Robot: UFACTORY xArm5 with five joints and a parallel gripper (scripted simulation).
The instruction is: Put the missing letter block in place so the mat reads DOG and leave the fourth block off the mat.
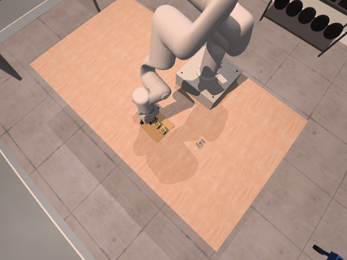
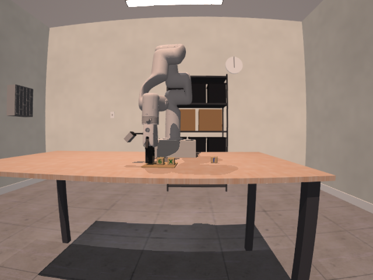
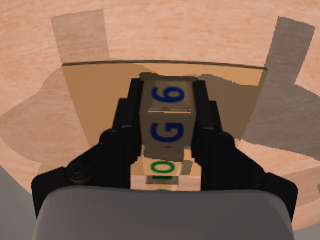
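Right now my hand is 10 mm above the blue-lettered block. The rest, counted from my hand: mat (50 mm to the left, 30 mm below).
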